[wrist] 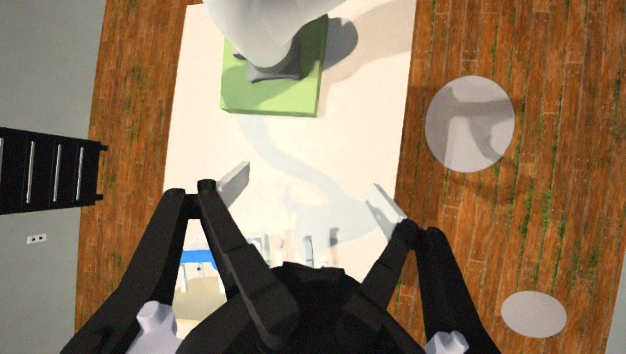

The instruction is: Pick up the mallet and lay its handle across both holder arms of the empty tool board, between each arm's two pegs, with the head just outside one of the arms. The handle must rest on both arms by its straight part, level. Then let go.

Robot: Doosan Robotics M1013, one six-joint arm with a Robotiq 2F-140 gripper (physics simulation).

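Frame: origin at the arm's base, x ahead, y left, z up, level; metres.
Seen in the pictures: gripper, fingertip midpoint: (310,183); arm's base, origin of the base link: (274,52).
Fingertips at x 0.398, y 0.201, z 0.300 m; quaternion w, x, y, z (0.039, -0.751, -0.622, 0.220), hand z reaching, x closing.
Pixels of each thing's top centre, then the offset from my fingertips to it. "spot": a spot on its surface instead. Level surfaces: height alone.
- cream table top, its level: 0.362 m down
- blue part, middle of its top: (185,262) 0.250 m ahead, 0.404 m right, 0.202 m down
- slim upright, surface spot: (309,251) spot: 0.196 m ahead, 0.056 m right, 0.265 m down
My gripper (310,183) is open and empty, its two pale fingertip pads wide apart above the cream table top (200,125). A blue part (196,256) shows at the lower left, partly behind the left finger, with white upright pieces beside and below it and a tan surface (200,299) beneath. I cannot tell whether it belongs to the mallet or to another tool. Several small pale upright pieces, one of them a slim upright (309,251), show just above the dark gripper body. They may be pegs or holder parts. The gripper body hides what lies below them, and I cannot make out the mallet's head or handle.
A green block (270,97) under the white arm base (265,45) stands at the top of the view. Two round grey discs (470,124) (534,314) show over the wooden floor (465,225) at right. A black slatted unit (93,172) stands at left by the grey wall (40,280).
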